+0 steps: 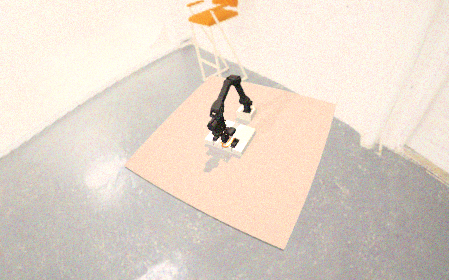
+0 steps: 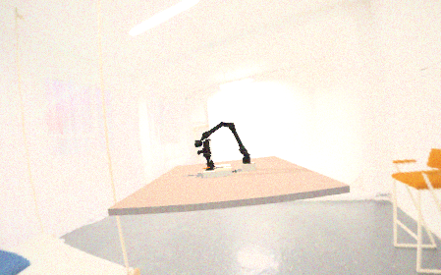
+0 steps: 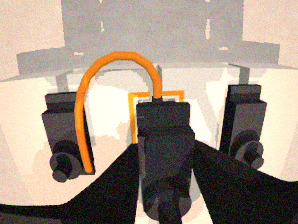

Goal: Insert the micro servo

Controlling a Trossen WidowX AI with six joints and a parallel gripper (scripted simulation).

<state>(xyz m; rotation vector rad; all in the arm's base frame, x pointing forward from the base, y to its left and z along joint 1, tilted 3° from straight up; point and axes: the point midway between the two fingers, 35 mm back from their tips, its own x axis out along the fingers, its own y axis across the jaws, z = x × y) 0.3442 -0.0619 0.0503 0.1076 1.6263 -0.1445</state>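
Now: the deck 120 mm behind my gripper tip, 20 mm to the left of it and 70 mm below it.
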